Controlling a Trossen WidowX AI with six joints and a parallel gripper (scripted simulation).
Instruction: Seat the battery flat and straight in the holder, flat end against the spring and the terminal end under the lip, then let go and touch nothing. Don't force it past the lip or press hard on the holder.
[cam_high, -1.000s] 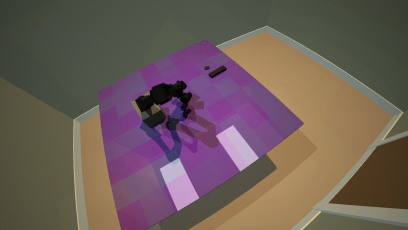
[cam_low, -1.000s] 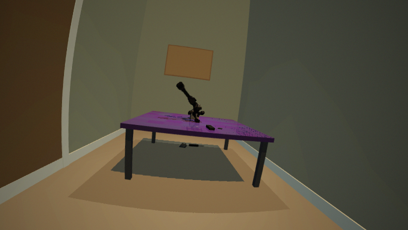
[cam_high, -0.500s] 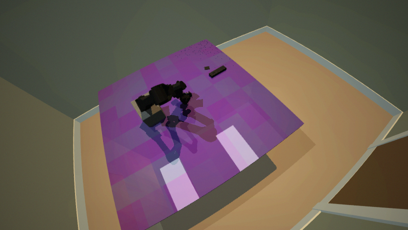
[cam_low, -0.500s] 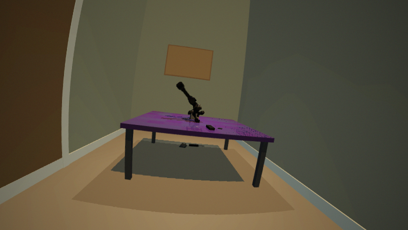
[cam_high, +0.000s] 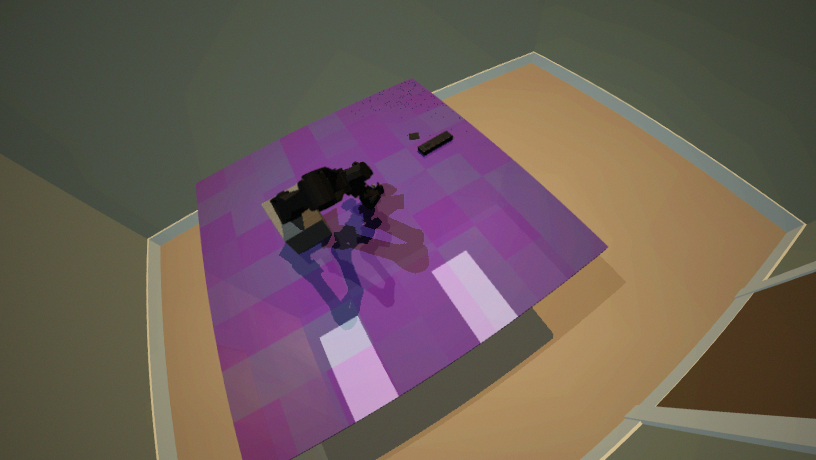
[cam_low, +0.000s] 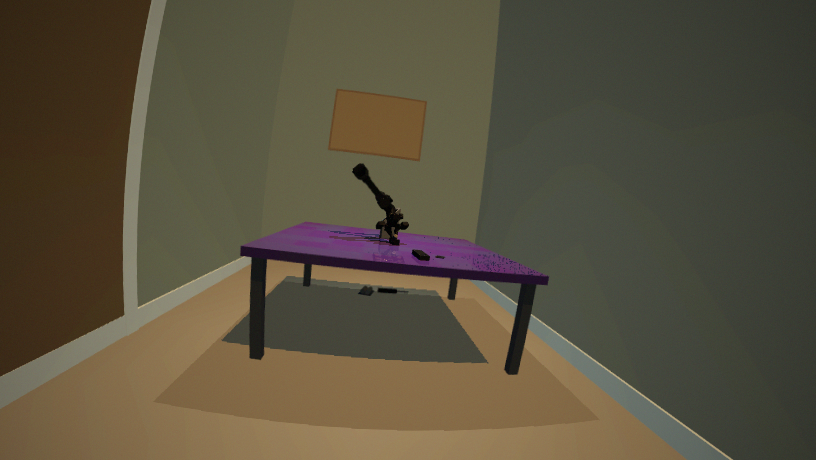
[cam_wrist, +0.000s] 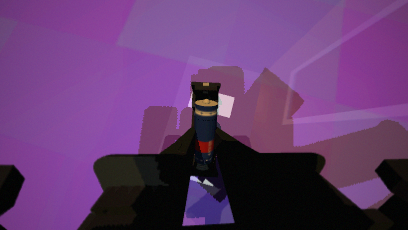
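My gripper tip is 1 cm below the battery. Also, from my gripper tip: dark long bar: 37 cm ahead, 4 cm to the left, 1 cm below.
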